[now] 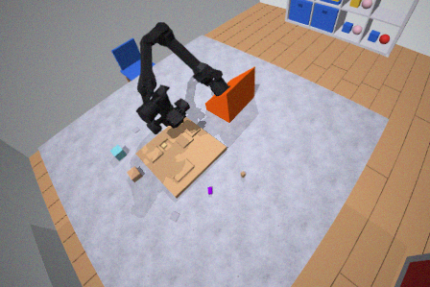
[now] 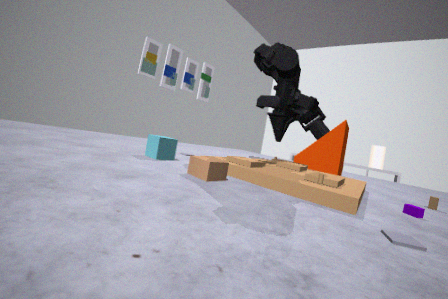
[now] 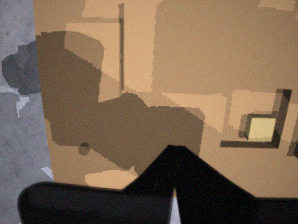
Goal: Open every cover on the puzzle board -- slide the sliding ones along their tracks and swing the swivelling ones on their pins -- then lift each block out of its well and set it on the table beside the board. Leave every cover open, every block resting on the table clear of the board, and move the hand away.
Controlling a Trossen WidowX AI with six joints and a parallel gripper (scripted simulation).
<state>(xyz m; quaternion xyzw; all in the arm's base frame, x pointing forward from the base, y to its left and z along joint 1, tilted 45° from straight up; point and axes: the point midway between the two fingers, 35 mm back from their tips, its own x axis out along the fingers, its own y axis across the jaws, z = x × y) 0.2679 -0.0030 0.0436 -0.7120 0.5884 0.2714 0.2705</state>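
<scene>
My gripper tip is 30 mm short of the tan puzzle board, 80 mm to the right of it and 60 mm above it. Round my gripper tip: cyan block: 260 mm ahead, 120 mm to the right, 60 mm below; small brown block: 90 mm behind, 340 mm to the left, 70 mm below; purple block: 50 mm ahead, 300 mm to the left, 80 mm below.
</scene>
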